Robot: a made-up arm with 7 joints. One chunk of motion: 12 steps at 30 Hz.
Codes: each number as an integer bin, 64 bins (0 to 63) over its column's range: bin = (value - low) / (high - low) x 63, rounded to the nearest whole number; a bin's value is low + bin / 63 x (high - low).
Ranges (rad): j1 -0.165..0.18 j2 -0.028..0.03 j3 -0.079..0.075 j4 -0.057..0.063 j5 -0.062..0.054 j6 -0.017..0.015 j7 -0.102..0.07
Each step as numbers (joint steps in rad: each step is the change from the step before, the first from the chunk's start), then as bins.
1 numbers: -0.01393 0.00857 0.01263 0.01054 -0.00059 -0.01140 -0.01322
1 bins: 28 40 37 35 33 11 33
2 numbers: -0.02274 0.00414 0.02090 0.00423 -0.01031 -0.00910 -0.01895
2 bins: 26 35 41 32 28 16 30
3 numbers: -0.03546 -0.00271 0.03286 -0.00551 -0.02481 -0.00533 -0.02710
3 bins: 24 27 46 27 20 23 27
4 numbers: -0.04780 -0.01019 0.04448 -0.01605 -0.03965 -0.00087 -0.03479
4 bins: 21 19 51 21 12 32 25
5 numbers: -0.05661 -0.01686 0.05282 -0.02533 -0.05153 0.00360 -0.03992
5 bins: 20 12 54 17 6 41 23
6 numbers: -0.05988 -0.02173 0.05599 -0.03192 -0.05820 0.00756 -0.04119
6 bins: 19 7 55 13 2 48 22
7 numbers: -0.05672 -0.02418 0.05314 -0.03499 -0.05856 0.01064 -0.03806
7 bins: 20 4 54 12 2 54 23
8 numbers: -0.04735 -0.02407 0.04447 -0.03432 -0.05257 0.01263 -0.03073
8 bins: 21 4 51 12 5 58 26
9 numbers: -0.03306 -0.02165 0.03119 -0.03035 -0.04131 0.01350 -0.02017
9 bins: 24 7 45 14 11 60 30
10 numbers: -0.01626 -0.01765 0.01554 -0.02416 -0.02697 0.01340 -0.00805
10 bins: 27 11 39 17 19 60 34
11 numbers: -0.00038 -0.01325 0.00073 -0.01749 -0.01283 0.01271 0.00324
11 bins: 30 16 33 21 27 58 39
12 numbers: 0.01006 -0.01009 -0.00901 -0.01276 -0.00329 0.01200 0.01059
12 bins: 32 19 29 23 32 57 41
